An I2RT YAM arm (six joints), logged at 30 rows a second.
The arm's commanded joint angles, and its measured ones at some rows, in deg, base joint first. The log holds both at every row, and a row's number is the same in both.
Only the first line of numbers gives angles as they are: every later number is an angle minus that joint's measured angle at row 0.
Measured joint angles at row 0: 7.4 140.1 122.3 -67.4 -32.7 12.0
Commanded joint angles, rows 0 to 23: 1.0 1.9 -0.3 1.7 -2.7 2.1; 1.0 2.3 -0.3 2.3 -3.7 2.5; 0.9 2.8 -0.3 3.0 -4.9 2.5; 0.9 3.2 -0.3 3.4 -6.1 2.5; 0.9 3.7 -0.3 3.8 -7.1 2.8; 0.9 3.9 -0.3 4.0 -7.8 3.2; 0.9 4.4 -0.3 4.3 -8.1 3.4; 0.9 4.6 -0.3 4.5 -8.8 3.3; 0.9 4.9 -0.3 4.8 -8.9 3.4; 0.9 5.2 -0.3 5.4 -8.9 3.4; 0.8 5.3 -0.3 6.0 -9.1 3.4; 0.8 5.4 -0.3 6.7 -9.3 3.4; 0.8 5.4 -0.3 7.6 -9.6 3.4; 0.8 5.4 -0.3 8.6 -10.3 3.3; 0.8 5.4 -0.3 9.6 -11.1 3.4; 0.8 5.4 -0.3 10.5 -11.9 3.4; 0.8 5.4 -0.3 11.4 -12.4 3.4; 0.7 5.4 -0.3 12.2 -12.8 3.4; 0.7 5.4 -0.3 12.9 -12.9 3.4; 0.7 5.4 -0.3 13.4 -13.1 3.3; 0.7 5.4 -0.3 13.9 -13.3 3.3; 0.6 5.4 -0.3 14.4 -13.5 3.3; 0.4 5.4 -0.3 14.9 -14.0 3.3; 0.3 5.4 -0.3 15.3 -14.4 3.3
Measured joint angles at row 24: 0.8 4.7 0.0 14.3 -11.2 3.2
